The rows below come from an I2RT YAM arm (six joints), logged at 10 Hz.
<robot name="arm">
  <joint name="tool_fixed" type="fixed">
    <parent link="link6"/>
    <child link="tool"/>
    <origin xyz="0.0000 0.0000 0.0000" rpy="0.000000 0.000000 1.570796"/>
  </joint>
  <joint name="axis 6" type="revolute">
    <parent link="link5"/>
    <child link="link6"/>
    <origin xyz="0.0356 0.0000 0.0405" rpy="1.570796 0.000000 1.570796"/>
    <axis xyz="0 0 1"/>
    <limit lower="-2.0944" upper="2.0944"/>
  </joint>
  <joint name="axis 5" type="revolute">
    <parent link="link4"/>
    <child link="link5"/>
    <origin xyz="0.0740 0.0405 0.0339" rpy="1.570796 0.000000 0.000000"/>
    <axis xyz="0 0 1"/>
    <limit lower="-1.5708" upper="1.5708"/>
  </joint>
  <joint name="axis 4" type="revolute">
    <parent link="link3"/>
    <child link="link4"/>
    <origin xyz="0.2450 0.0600 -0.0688"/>
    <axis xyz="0 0 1"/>
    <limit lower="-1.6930" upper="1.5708"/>
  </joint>
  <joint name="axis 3" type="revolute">
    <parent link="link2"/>
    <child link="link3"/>
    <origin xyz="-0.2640 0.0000 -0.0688" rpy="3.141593 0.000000 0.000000"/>
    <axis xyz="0 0 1"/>
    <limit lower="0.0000" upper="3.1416"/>
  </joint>
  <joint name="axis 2" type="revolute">
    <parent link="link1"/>
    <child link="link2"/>
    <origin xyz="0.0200 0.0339 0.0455" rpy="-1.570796 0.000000 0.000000"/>
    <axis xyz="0 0 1"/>
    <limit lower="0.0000" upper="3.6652"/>
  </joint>
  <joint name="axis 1" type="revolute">
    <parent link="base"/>
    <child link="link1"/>
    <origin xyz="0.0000 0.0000 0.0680"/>
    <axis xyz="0 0 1"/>
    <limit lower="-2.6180" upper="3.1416"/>
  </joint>
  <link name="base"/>
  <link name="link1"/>
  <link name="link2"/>
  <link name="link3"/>
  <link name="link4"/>
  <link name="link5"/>
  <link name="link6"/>
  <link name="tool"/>
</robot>
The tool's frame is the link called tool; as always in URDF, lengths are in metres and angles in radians.
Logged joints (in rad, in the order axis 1, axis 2, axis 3, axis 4, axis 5, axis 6), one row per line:
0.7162 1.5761 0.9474 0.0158 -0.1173 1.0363
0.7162 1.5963 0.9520 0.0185 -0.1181 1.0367
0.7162 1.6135 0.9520 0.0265 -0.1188 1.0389
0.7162 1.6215 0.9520 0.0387 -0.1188 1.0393
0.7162 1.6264 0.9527 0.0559 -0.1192 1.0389
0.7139 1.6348 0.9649 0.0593 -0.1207 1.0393
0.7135 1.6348 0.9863 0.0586 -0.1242 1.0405
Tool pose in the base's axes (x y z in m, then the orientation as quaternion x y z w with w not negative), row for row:
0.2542 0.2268 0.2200 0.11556 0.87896 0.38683 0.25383
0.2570 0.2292 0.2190 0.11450 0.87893 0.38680 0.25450
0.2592 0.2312 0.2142 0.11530 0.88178 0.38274 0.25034
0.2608 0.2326 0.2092 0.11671 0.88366 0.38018 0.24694
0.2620 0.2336 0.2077 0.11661 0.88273 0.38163 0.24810
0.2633 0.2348 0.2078 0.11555 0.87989 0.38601 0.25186
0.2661 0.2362 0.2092 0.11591 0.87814 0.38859 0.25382
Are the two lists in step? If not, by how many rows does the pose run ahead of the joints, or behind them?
The pose runs 1 row behind the joints: the pose in row i belongs to the joints in row i - 1.
